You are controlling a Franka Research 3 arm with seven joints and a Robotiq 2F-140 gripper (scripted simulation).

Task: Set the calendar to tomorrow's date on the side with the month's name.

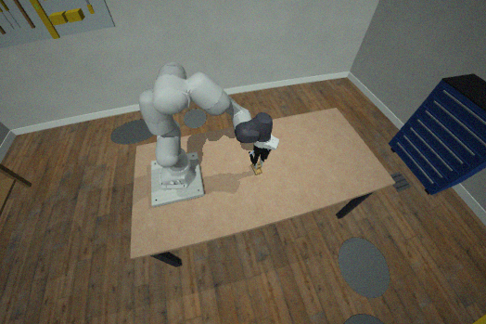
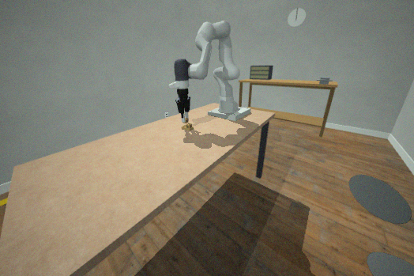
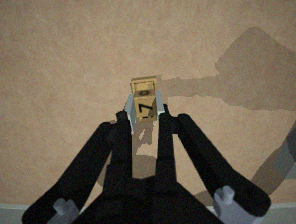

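The wooden digit cube lies 30 mm below my hand. From my hand the other things lie so: wooden tray 80 mm below, 20 mm to the left.
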